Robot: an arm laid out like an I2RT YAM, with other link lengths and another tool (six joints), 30 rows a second.
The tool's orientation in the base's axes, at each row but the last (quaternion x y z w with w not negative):
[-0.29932 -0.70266 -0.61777 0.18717]
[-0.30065 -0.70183 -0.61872 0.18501]
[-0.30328 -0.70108 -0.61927 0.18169]
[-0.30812 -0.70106 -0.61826 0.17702]
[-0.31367 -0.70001 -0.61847 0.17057]
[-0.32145 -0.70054 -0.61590 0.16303]
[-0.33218 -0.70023 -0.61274 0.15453]
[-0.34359 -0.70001 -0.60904 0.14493]
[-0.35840 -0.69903 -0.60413 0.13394]
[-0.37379 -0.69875 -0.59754 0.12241]
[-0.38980 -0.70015 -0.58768 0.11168]
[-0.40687 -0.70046 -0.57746 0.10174]
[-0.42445 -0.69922 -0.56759 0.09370]
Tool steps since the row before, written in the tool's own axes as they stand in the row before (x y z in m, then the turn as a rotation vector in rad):
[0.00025 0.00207 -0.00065 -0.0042 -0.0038 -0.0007]
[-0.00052 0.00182 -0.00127 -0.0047 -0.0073 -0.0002]
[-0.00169 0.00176 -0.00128 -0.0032 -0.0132 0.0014]
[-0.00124 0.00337 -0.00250 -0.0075 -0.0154 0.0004]
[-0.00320 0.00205 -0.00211 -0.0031 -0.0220 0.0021]
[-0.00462 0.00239 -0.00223 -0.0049 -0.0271 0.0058]
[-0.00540 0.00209 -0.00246 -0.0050 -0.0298 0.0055]
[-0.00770 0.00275 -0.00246 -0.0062 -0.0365 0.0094]
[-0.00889 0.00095 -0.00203 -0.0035 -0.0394 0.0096]
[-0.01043 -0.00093 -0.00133 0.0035 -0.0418 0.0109]
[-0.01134 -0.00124 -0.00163 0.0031 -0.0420 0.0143]
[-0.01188 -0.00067 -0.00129 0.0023 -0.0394 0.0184]
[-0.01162 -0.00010 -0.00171 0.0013 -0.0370 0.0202]
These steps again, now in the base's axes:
[0.00109 -0.00047 0.00183 0.0006 -0.0017 -0.0054]
[0.00143 -0.00125 0.00126 -0.0012 -0.0015 -0.0085]
[0.00226 -0.00150 0.00048 -0.0060 0.0001 -0.0123]
[0.00279 -0.00255 0.00221 -0.0044 -0.0019 -0.0165]
[0.00340 -0.00270 -0.00008 -0.0117 0.0005 -0.0190]
[0.00460 -0.00323 -0.00065 -0.0130 0.0035 -0.0247]
[0.00485 -0.00379 -0.00129 -0.0148 0.0031 -0.0267]
[0.00684 -0.00463 -0.00218 -0.0175 0.0063 -0.0334]
[0.00642 -0.00491 -0.00433 -0.0213 0.0073 -0.0339]
[0.00621 -0.00516 -0.00679 -0.0274 0.0111 -0.0317]
[0.00628 -0.00619 -0.00742 -0.0262 0.0141 -0.0331]
[0.00682 -0.00653 -0.00736 -0.0226 0.0174 -0.0330]
[0.00656 -0.00715 -0.00661 -0.0196 0.0184 -0.0325]

